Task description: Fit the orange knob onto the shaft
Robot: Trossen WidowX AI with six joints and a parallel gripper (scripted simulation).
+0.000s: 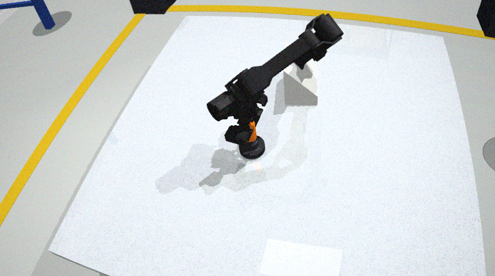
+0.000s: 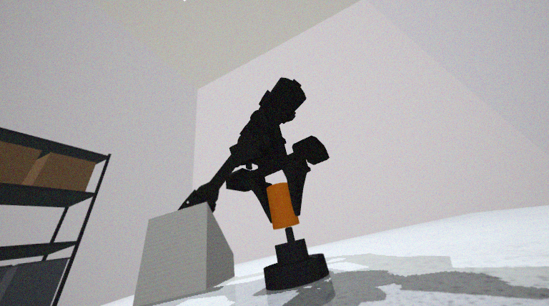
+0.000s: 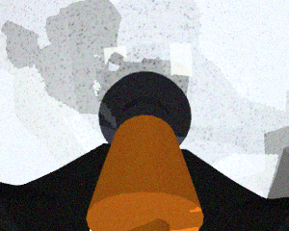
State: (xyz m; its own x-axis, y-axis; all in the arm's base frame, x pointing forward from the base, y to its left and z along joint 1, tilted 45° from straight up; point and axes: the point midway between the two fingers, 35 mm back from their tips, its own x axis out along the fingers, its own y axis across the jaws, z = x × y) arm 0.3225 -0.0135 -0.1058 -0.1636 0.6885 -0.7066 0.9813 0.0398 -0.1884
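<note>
My gripper tip is 20 mm below the orange knob. From my gripper tip the other things lie so: round pedestal (40 mm below).
</note>
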